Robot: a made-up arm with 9 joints. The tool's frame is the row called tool.
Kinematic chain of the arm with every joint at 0, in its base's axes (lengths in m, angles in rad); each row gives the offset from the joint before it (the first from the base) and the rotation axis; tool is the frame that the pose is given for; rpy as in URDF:
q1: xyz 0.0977 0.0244 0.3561 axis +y
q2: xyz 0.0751 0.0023 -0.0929 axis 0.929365 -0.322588 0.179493
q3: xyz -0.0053 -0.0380 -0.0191 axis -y
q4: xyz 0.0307 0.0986 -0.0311 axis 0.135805 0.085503 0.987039
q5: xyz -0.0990 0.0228 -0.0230 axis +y
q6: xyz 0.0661 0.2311 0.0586 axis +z
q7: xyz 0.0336 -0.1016 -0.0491 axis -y
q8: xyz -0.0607 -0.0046 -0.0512 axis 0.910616 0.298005 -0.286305
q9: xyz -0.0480 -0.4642 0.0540 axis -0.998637 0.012 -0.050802
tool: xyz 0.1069 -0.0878 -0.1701 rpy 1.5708 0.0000 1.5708
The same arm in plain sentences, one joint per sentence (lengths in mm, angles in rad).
The arm has nine revolute joints in a row. What follows holds with every joint at zero, and every direction is one of the base frame's. The first joint is mounted 97.7 mm along +x and 24.4 mm along +y and 356.1 mm along +z from the base frame's origin and rotates about +y. The second joint is mounted 75.1 mm along +x and 2.3 mm along +y and 92.9 mm along -z from the first joint and rotates about the direction (0.929365, -0.322588, 0.179493). The third joint is mounted 5.3 mm along -x and 38 mm along -y and 19.1 mm along -z from the second joint and rotates about -y. The fourth joint is mounted 30.7 mm along +x and 98.6 mm along +y and 31.1 mm along -z from the third joint and rotates about the direction (0.135805, 0.085503, 0.987039). The fifth joint is mounted 99 mm along -x and 22.8 mm along +y and 23 mm along -z from the fourth joint and rotates about +y. The sixth joint is mounted 66.1 mm along +x and 231.1 mm along +y and 58.6 mm along +z from the fifth joint and rotates about +z. The seventh joint is mounted 33.6 mm along +x and 101.6 mm along -y and 49.1 mm along -z from the sixth joint and rotates about -y. The eighth joint is mounted 60.7 mm along -x and 4.6 mm along -y and 51.2 mm along -z from the seventh joint and rotates about the direction (0.910616, 0.298005, -0.286305). The ninth joint is mounted 48 mm along -x and 464.2 mm along -y and 54 mm along +z from the eighth joint and rotates about the direction (-0.998637, 0.012, -0.050802). The tool frame, which is the frame that the pose is given for, is mounted 106.9 mm along +x and 87.8 mm along -y and 170.1 mm along -z from the ninth joint; its axes are the base frame's turned by roll 1.5708, pitch 0 and yaw 1.5708 rad (as in URDF: about the fixed x, then y, then z).
